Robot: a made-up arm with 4 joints. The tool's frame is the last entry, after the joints.
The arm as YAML. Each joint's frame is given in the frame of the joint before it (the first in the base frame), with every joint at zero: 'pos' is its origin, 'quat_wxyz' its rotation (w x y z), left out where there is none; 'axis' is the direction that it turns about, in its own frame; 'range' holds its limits. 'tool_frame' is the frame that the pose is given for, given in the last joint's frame.
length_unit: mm
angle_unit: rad
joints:
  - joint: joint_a
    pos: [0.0, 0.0, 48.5]
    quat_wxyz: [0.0, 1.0, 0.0, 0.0]
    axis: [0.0, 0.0, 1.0]
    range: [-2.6, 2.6]
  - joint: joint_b
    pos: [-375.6, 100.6, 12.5]
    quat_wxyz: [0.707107, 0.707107, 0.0, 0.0]
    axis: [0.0, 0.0, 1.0]
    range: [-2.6, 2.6]
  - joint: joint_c
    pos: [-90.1, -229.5, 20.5]
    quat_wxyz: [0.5, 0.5, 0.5, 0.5]
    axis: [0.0, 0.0, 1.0]
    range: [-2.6, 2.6]
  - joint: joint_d
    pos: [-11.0, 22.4, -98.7]
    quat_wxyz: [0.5, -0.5, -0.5, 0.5]
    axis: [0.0, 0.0, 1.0]
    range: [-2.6, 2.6]
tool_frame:
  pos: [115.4, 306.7, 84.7]
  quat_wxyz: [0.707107, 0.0, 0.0, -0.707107]
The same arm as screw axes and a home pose.
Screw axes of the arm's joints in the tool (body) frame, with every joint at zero. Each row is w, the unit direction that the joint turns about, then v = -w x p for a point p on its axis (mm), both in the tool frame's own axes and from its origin. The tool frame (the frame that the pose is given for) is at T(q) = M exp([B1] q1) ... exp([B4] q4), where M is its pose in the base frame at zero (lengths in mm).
B1: w 0 0 -1 v 57.7 871.1 0
B2: w 0 1 0 v 325.2 0 495.5
B3: w 1 0 0 v 0 -95.7 137.8
B4: w 0 0 1 v -115.4 -306.7 0
M: xyz -871.1 57.7 361.2 (mm) rpy 0 0 0 (rad, as in URDF)
Joint limits (rad, base to tool): -2.6..2.6 -2.6..2.6 -2.6..2.6 -2.6..2.6

